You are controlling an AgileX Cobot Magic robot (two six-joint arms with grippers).
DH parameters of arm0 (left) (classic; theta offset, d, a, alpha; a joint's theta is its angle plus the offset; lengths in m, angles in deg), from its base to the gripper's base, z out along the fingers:
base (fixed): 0 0 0 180
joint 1: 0 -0.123 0 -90
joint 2: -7.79 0 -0.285 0
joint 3: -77.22 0 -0.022 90
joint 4: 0 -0.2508 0 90
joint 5: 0 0 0.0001 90
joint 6: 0 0.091 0 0
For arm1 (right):
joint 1: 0 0.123 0 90
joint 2: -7.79 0 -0.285 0
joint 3: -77.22 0 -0.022 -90
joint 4: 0 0.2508 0 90
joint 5: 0 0 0.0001 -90
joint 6: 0 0.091 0 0
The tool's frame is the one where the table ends.
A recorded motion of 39 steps. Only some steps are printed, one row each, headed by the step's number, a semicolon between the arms.
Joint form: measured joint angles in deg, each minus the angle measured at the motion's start. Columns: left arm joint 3, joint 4, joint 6, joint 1, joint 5, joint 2; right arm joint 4, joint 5, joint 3, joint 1, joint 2, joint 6.
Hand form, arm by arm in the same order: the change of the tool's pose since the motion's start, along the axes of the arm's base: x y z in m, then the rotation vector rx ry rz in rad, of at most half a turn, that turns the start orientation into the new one. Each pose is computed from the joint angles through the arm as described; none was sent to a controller.
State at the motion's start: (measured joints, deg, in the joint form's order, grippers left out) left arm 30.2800 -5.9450 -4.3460 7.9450 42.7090 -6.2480; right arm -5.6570 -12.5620 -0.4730 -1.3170 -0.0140 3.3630
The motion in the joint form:
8: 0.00 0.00 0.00 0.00 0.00 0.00; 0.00 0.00 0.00 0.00 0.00 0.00
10: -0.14 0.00 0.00 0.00 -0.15 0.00; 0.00 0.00 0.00 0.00 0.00 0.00
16: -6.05 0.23 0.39 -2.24 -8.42 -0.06; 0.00 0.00 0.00 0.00 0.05 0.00
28: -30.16 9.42 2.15 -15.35 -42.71 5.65; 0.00 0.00 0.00 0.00 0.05 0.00
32: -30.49 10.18 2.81 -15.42 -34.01 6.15; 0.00 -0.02 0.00 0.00 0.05 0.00
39: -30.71 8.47 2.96 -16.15 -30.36 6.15; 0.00 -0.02 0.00 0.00 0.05 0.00
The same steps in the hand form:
8: 0.0000 0.0000 0.0000 0.0000 0.0000 0.0000; 0.0000 0.0000 0.0000 0.0000 0.0000 0.0000
10: 0.0003 -0.0001 -0.0005 0.0001 -0.0002 -0.0002; 0.0000 0.0000 0.0000 0.0000 0.0000 0.0000
16: 0.0144 -0.0019 -0.0192 0.0048 -0.0400 0.0225; -0.0001 0.0000 0.0000 0.0000 -0.0009 0.0000
28: 0.0355 0.0038 -0.0984 -0.1068 -0.3181 0.2029; -0.0001 0.0000 0.0000 0.0000 -0.0009 0.0000
32: 0.0352 0.0028 -0.1136 -0.1126 -0.1690 0.2030; -0.0001 0.0000 0.0000 0.0000 -0.0005 0.0000
39: 0.0346 0.0036 -0.1207 -0.0813 -0.1011 0.2157; -0.0001 0.0000 0.0000 0.0000 -0.0005 0.0000

